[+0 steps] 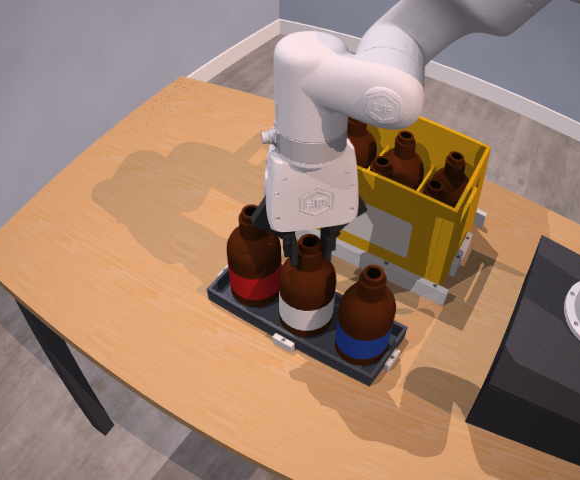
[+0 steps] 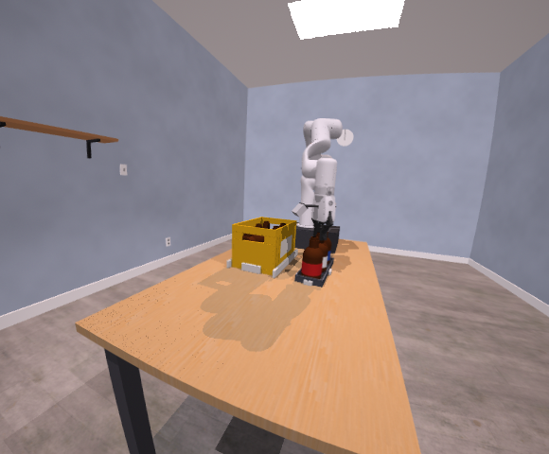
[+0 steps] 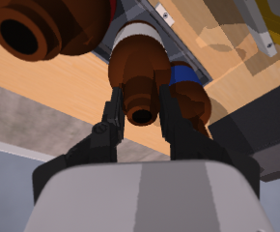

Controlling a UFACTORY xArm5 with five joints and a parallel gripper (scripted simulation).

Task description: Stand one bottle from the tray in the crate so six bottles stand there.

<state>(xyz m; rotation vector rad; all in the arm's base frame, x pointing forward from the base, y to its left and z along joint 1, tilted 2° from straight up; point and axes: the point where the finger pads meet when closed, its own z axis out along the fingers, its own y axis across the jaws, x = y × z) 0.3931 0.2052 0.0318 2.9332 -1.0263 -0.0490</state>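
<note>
Now: hand 140 mm above the grey tray. The rest, counted from my hand: yellow crate (20 mm ahead, 230 mm to the right, 70 mm below).
</note>
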